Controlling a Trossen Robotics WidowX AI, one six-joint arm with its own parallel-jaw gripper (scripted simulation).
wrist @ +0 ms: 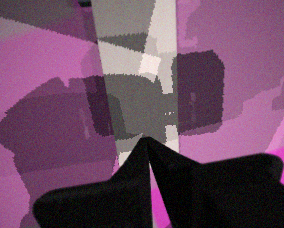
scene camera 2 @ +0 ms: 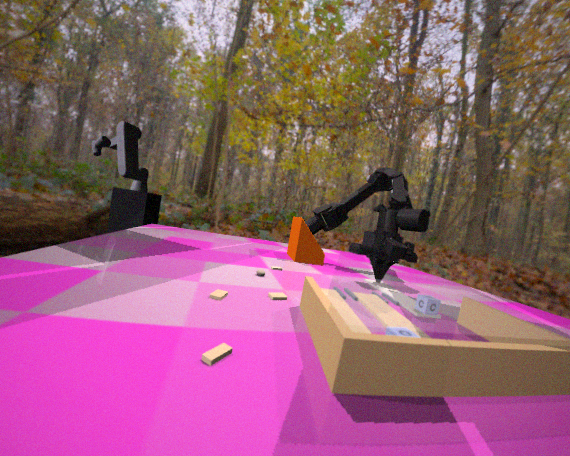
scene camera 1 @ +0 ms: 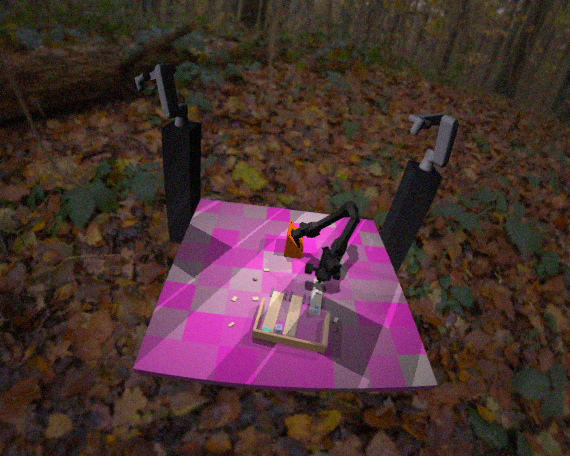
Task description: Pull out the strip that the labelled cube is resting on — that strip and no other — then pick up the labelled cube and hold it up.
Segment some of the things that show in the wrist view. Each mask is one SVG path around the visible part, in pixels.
My gripper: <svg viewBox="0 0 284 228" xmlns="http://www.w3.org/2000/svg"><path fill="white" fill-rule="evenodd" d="M32 207L33 216L40 228L153 228L150 181L151 165L172 228L284 228L284 184L281 182L284 163L275 154L254 153L243 157L202 164L179 154L150 136L139 139L125 162L108 181L51 190L36 200Z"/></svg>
A grey strip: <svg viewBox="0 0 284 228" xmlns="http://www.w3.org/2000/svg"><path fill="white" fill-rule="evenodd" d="M91 0L119 167L125 162L139 139L150 136L179 153L176 0Z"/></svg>
